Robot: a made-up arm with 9 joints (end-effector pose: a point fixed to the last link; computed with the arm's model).
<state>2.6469 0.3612 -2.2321 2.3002 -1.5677 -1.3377 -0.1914 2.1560 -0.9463</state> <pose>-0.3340 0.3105 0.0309 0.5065 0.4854 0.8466</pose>
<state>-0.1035 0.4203 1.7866 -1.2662 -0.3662 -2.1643 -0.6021 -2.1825 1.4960</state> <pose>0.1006 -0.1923 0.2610 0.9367 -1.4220 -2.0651</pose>
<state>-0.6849 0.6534 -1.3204 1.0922 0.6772 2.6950 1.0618 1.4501 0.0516</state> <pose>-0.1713 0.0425 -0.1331 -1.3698 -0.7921 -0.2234</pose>
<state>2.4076 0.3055 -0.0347 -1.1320 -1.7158 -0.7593 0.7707 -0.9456 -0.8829</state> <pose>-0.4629 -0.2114 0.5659 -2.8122 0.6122 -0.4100</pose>
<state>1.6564 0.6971 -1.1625 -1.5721 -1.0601 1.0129 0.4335 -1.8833 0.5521</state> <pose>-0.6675 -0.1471 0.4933 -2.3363 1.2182 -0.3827</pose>
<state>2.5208 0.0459 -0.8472 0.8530 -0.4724 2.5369 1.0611 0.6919 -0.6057</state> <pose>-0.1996 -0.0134 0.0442 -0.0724 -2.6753 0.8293</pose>
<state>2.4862 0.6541 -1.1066 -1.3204 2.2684 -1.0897 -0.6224 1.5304 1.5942</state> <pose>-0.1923 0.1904 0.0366 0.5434 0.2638 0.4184</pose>
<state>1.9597 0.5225 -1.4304 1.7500 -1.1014 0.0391 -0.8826 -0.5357 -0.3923</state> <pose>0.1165 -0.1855 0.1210 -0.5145 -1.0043 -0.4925</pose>
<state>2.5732 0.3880 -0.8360 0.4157 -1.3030 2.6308 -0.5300 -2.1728 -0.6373</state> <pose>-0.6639 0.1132 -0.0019 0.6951 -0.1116 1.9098</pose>
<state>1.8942 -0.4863 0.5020 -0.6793 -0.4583 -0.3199 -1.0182 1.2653 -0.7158</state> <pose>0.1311 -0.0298 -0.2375 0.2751 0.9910 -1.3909</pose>
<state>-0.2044 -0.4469 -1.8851 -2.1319 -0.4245 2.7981 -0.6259 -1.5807 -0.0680</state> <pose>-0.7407 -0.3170 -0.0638 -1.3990 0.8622 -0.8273</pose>
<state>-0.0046 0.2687 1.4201 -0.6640 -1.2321 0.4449 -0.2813 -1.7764 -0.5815</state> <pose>0.2113 0.1488 -0.0944 0.0521 -0.5779 0.2754</pose>
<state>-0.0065 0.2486 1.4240 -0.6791 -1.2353 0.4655 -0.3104 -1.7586 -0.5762</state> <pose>0.2247 0.1381 -0.0865 0.0192 -0.5975 0.2621</pose>
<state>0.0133 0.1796 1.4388 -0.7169 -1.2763 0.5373 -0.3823 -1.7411 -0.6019</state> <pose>0.2623 0.0794 -0.0728 -0.1032 -0.6119 0.1605</pose>
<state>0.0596 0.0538 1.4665 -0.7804 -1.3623 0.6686 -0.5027 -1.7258 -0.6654</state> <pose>0.3054 -0.0445 -0.0431 -0.3102 -0.6015 -0.0608</pose>
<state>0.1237 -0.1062 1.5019 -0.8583 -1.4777 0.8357 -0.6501 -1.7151 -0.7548</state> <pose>0.3071 -0.2107 0.0053 -0.5295 -0.5473 -0.3775</pose>
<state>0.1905 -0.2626 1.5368 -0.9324 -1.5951 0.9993 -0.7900 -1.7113 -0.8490</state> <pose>0.2498 -0.3611 0.0544 -0.6873 -0.4561 -0.7134</pose>
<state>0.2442 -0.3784 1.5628 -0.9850 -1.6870 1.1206 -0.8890 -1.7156 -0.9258</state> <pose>0.1728 -0.4533 0.0846 -0.7642 -0.3647 -0.9768</pose>
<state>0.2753 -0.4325 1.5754 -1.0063 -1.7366 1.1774 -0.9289 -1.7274 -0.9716</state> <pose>0.1254 -0.4893 0.0965 -0.7907 -0.3147 -1.1144</pose>
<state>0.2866 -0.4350 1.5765 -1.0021 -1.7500 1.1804 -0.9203 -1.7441 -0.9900</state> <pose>0.1160 -0.4927 0.0989 -0.7982 -0.3105 -1.1455</pose>
